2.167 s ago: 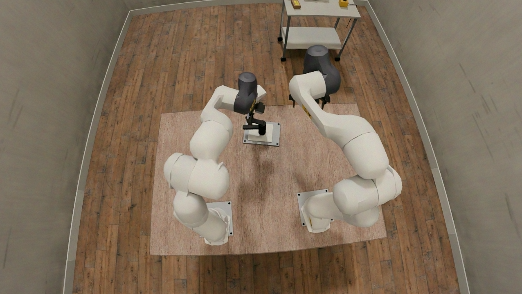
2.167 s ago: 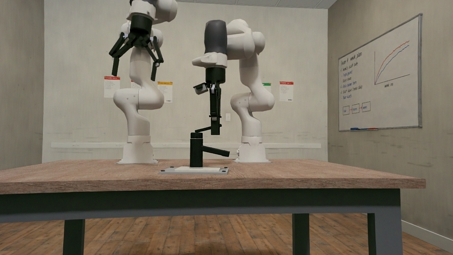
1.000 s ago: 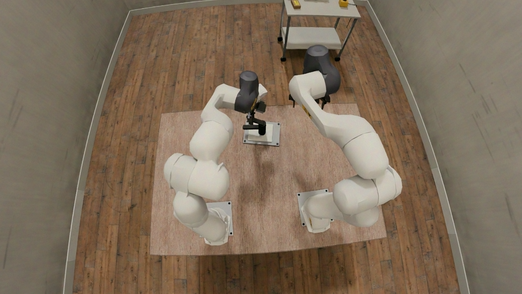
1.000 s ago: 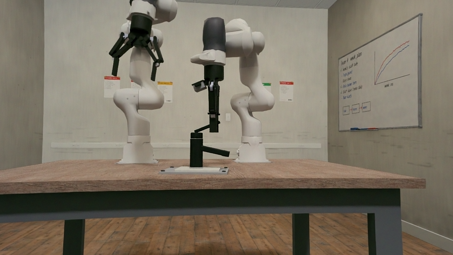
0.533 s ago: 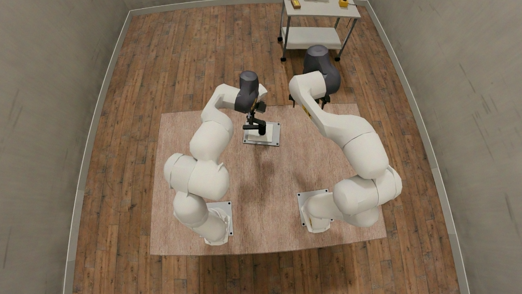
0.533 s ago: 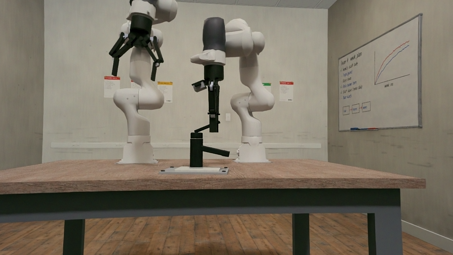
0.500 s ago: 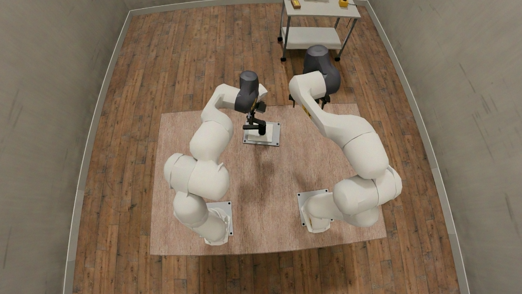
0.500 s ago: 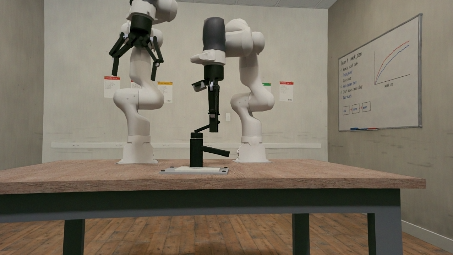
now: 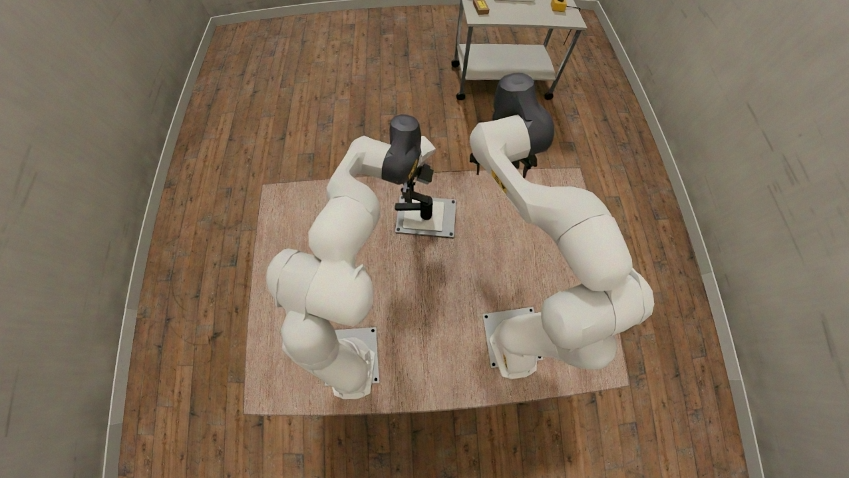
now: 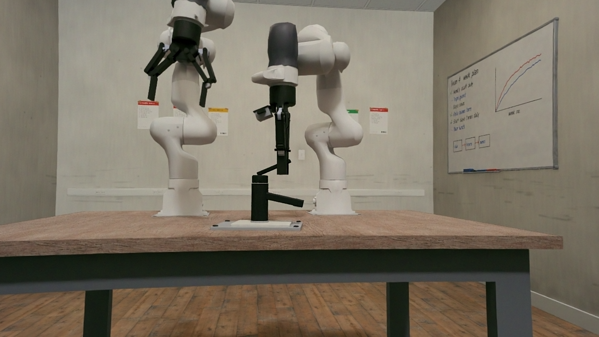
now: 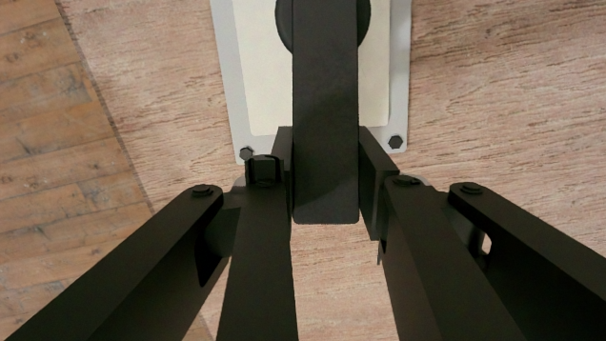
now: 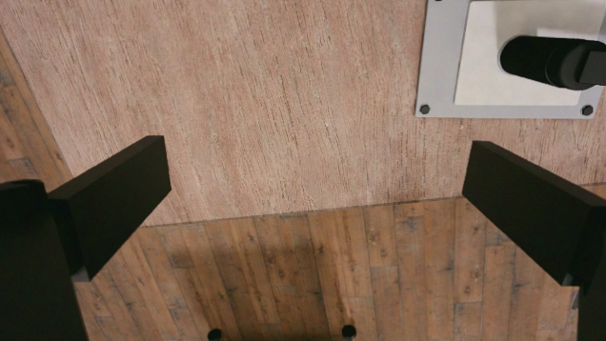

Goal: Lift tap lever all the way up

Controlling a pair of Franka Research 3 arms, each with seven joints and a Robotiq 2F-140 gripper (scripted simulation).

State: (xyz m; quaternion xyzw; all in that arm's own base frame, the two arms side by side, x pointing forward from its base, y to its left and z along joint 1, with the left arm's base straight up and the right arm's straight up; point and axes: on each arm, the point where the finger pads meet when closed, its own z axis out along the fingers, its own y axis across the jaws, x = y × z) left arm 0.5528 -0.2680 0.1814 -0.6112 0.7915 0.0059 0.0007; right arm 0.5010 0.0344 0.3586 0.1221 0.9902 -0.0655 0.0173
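My left gripper is now 2 cm to the left of the flat lever, 1 cm past it and 1 cm above it. Round my left hand: black tap: 6 cm below, 4 cm to the right, 1 cm behind; then grey base plate: 17 cm below, 6 cm to the right, 2 cm behind.
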